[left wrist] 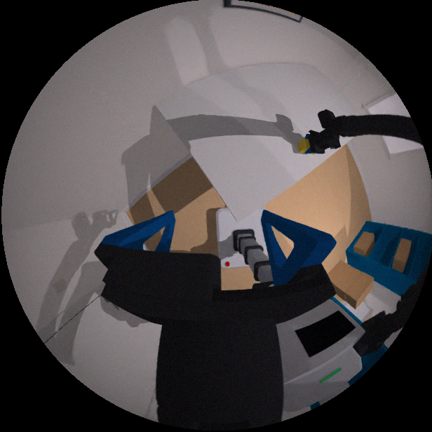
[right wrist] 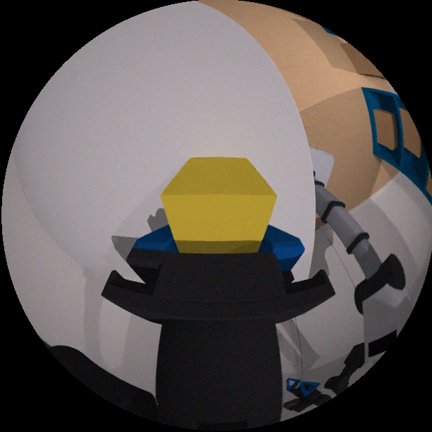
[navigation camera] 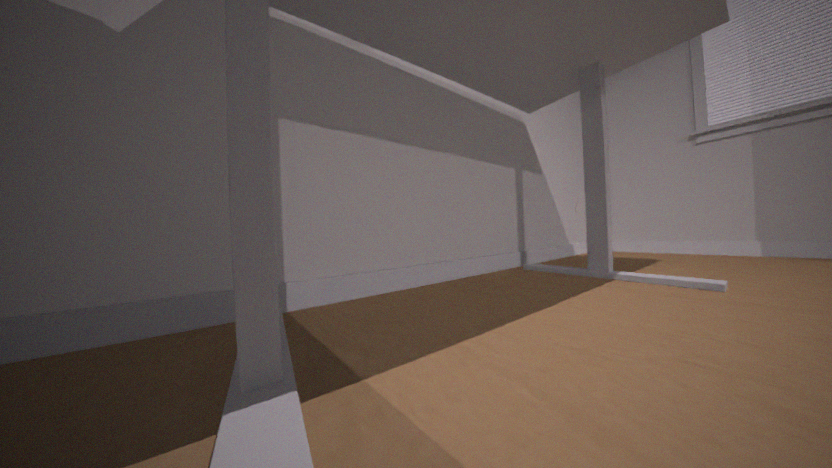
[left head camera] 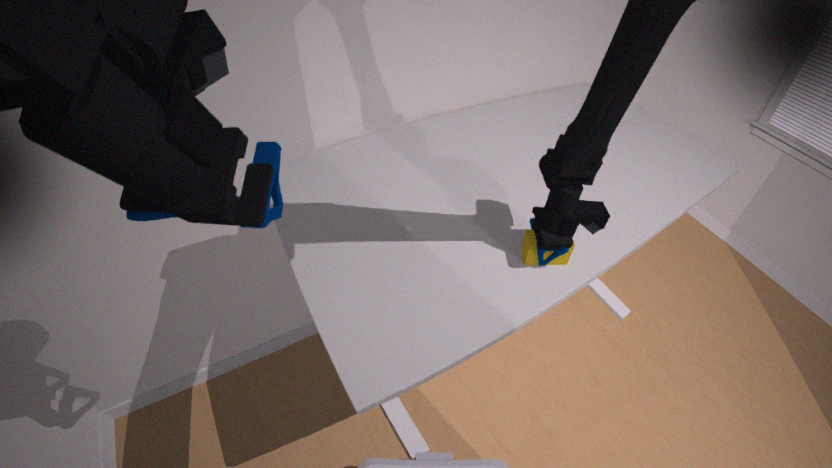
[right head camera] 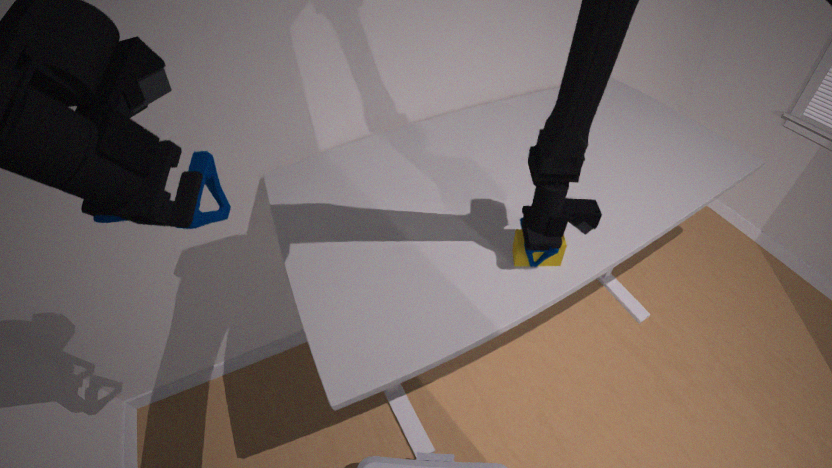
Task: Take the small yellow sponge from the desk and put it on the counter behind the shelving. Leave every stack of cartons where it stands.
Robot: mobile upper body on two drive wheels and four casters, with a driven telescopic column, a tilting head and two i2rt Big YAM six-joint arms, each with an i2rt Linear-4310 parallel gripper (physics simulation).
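Frame: origin at the left arm's base, x left, y back, z up, level; millimetres.
Seen in the pictures: left gripper, fingertip midpoint: (left head camera: 236, 208) (right head camera: 194, 211); right gripper, fingertip midpoint: (left head camera: 539, 257) (right head camera: 531, 257).
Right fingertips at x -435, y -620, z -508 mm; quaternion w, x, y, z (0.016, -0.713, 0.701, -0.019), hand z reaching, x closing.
A point is followed by its place in that frame.
The small yellow sponge (left head camera: 528, 250) {x -395, y -599, z -463 mm} (right head camera: 519, 249) {x -399, y -597, z -456 mm} (left wrist: 303, 146) (right wrist: 218, 217) is at the white desk (left head camera: 378, 302) {x -96, y -502, z -508 mm} (right head camera: 360, 302) {x -92, y -499, z -508 mm} (left wrist: 235, 175) (right wrist: 150, 100), near its front edge. My right gripper (left head camera: 542, 241) {x -435, y -620, z -508 mm} (right wrist: 217, 214) is shut on the sponge, with a blue finger against each side. Whether the sponge still touches the desk top is hard to tell. My left gripper (left head camera: 210, 200) {x -3, y -351, z -133 mm} (right head camera: 160, 204) (left wrist: 217, 215) is open and empty, high up beyond the desk's left end. The counter cannot be made out in these views.
Blue shelving (left wrist: 380, 272) (right wrist: 370, 122) with brown cartons stands behind, at the right of both wrist views. A brown carton (left wrist: 350, 282) shows near it. Desk legs (navigation camera: 256, 203) {x -26, y -648, z -1184 mm} (navigation camera: 594, 174) {x -1049, y -1304, z -1009 mm} stand in front of the base. Walls border the desk; a blinded window (left head camera: 805, 98) {x -2299, y -1657, z -390 mm} is at the right.
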